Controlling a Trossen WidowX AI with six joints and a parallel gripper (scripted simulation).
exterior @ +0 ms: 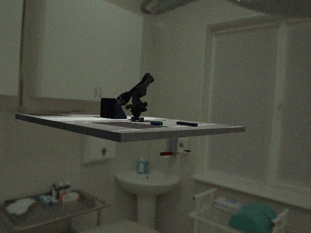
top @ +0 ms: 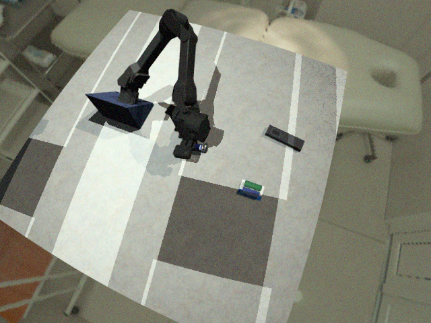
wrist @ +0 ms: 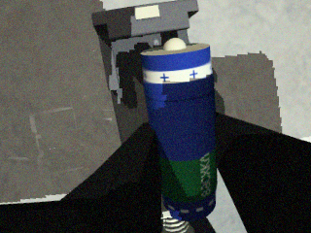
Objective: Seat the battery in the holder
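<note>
The battery is 10 mm above my gripper tip. The rest, counted from my gripper tip: black remote (340 mm ahead, 140 mm to the left).
</note>
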